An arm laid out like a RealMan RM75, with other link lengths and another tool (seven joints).
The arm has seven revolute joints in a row. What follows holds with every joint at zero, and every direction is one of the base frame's.
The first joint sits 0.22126 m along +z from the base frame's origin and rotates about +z.
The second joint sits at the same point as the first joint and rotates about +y.
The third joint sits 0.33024 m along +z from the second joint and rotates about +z.
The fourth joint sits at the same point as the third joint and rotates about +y.
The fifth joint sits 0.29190 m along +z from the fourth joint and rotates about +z.
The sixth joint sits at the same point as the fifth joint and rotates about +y.
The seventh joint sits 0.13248 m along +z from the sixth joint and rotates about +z.
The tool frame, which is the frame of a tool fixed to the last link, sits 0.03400 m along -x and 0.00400 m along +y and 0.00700 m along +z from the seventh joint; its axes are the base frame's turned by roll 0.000, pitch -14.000 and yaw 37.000 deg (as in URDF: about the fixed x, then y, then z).
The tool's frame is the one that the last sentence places.
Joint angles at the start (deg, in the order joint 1, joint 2, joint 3, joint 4, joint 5, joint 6, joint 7):
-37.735, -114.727, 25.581, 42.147, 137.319, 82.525, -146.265
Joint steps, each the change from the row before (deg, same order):
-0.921, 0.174, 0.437, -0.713, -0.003, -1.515, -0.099
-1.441, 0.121, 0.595, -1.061, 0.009, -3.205, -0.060
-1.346, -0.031, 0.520, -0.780, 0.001, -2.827, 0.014
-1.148, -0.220, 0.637, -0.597, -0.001, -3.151, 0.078
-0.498, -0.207, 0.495, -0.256, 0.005, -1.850, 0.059
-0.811, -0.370, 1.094, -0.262, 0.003, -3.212, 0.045
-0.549, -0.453, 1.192, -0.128, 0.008, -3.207, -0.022
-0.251, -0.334, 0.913, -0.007, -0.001, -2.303, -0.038
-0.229, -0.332, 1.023, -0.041, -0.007, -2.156, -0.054
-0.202, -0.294, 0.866, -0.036, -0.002, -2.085, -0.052
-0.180, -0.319, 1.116, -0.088, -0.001, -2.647, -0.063
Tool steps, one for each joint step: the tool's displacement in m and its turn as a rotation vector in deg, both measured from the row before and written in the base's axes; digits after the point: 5 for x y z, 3 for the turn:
0.00461, 0.00844, -0.00187, 0.541, 0.626, -0.263
0.00666, 0.01441, -0.00357, 1.562, 1.290, -0.227
0.00734, 0.01293, -0.00363, 1.433, 1.137, -0.405
0.00642, 0.01198, -0.00455, 1.661, 1.329, -0.303
0.00284, 0.00581, -0.00316, 0.920, 0.854, -0.112
0.00530, 0.00997, -0.00494, 1.601, 1.664, -0.302
0.00383, 0.00823, -0.00512, 1.612, 1.673, -0.135
0.00187, 0.00512, -0.00330, 1.205, 1.237, -0.035
0.00208, 0.00457, -0.00374, 1.001, 1.206, -0.101
0.00167, 0.00432, -0.00296, 1.082, 1.102, -0.053
0.00132, 0.00500, -0.00331, 1.387, 1.419, -0.017

